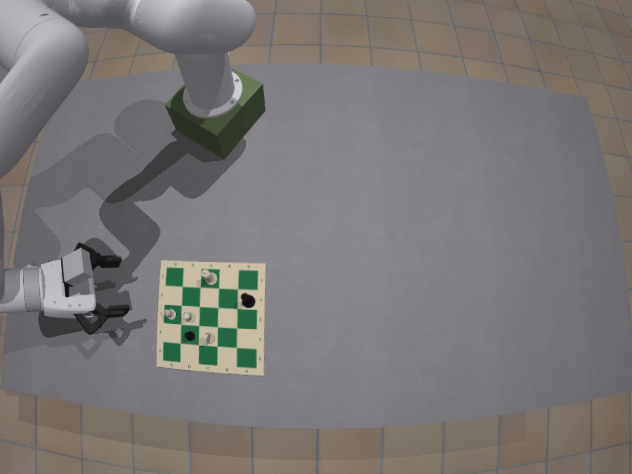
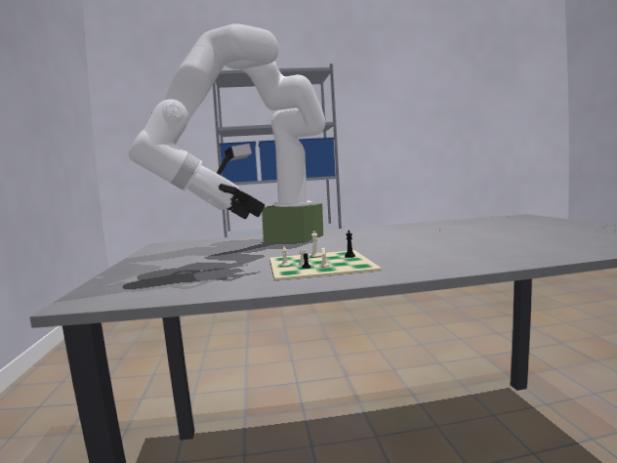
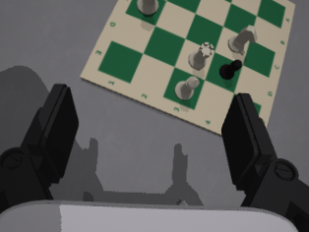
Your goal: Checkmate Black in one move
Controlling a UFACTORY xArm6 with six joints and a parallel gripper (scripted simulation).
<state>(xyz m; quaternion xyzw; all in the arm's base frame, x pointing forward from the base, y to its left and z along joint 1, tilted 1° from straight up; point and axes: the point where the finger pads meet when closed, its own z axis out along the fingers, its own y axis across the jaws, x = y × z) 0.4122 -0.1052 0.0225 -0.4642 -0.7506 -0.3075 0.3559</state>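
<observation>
My gripper is now 110 mm to the right of the white pawn, 110 mm above it and 30 mm short of it. Round my hand: green-and-cream chessboard: 150 mm to the left, 130 mm below, 20 mm ahead; black pawn: 110 mm to the left, 110 mm below, 60 mm ahead; white knight: 150 mm to the left, 110 mm below, 60 mm ahead.
</observation>
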